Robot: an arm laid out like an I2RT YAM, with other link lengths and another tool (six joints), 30 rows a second.
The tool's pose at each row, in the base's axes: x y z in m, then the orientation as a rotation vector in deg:
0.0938, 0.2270, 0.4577, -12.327, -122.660, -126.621
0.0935, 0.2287, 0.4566, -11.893, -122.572, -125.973
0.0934, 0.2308, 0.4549, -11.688, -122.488, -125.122
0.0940, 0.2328, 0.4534, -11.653, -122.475, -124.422
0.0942, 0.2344, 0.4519, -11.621, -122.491, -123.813
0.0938, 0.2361, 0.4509, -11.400, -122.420, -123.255
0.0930, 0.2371, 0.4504, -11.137, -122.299, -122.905
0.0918, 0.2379, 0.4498, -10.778, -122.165, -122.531
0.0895, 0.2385, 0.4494, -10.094, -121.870, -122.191
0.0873, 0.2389, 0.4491, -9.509, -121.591, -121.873
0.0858, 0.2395, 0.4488, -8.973, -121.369, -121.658
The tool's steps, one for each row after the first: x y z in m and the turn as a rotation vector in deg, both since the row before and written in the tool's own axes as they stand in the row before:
0.0002, -0.0012, 0.0016, 0.297, 0.552, 0.210
0.0000, -0.0018, 0.0021, 0.396, 0.523, 0.405
-0.0007, -0.0014, 0.0020, 0.347, 0.333, 0.357
-0.0004, -0.0015, 0.0016, 0.315, 0.276, 0.295
0.0003, -0.0011, 0.0017, 0.261, 0.393, 0.235
0.0007, -0.0006, 0.0010, 0.137, 0.349, 0.135
0.0011, -0.0008, 0.0008, 0.148, 0.415, 0.113
0.0022, -0.0008, 0.0006, 0.076, 0.648, 0.039
0.0021, -0.0007, 0.0004, 0.067, 0.580, 0.059
0.0014, -0.0006, 0.0006, 0.038, 0.480, -0.005

